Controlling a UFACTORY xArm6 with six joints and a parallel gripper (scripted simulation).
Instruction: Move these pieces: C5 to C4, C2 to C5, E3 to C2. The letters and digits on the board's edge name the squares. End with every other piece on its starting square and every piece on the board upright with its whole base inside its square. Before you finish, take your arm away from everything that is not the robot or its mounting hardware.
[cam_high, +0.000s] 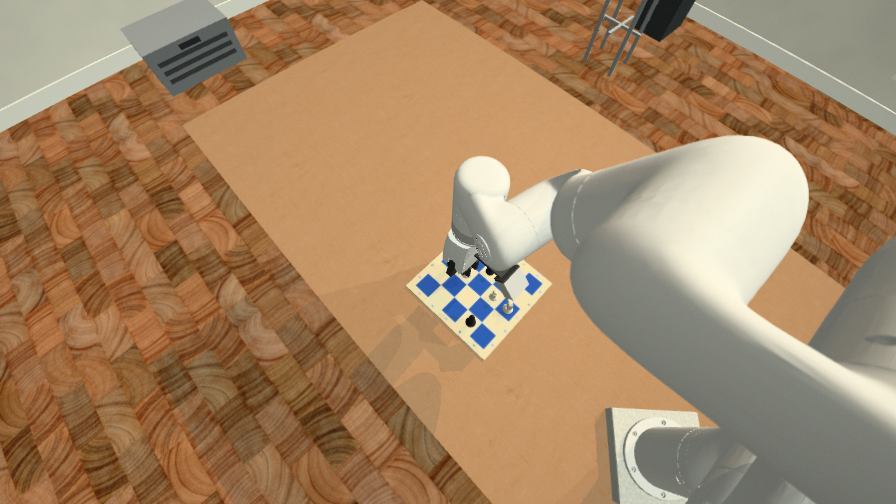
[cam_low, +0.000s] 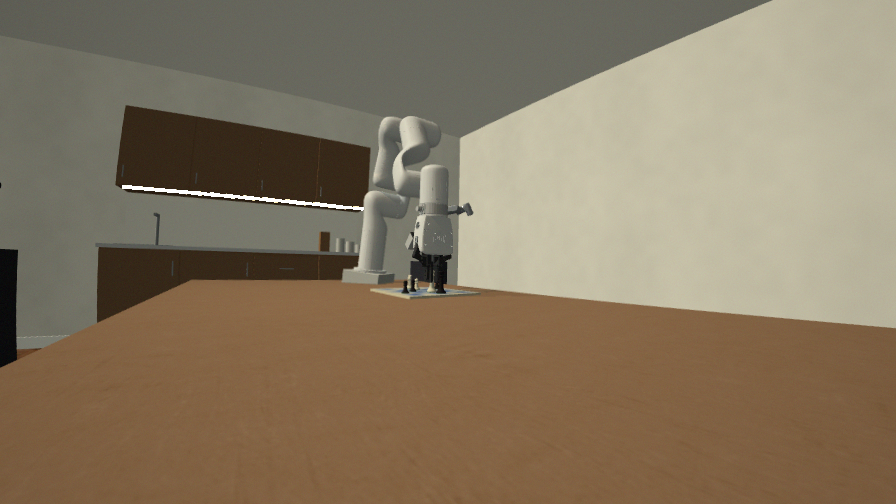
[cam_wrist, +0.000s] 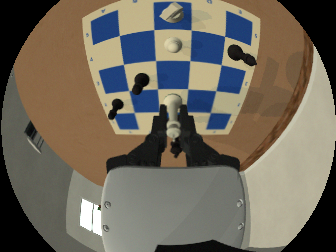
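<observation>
Right now the white chess piece is 10 mm below my hand. Round my hand: white pawn (80 mm behind, 30 mm below); then blue-and-cream chessboard (40 mm behind, 50 mm below); then black pawn (80 mm behind, 70 mm to the left, 20 mm below).
</observation>
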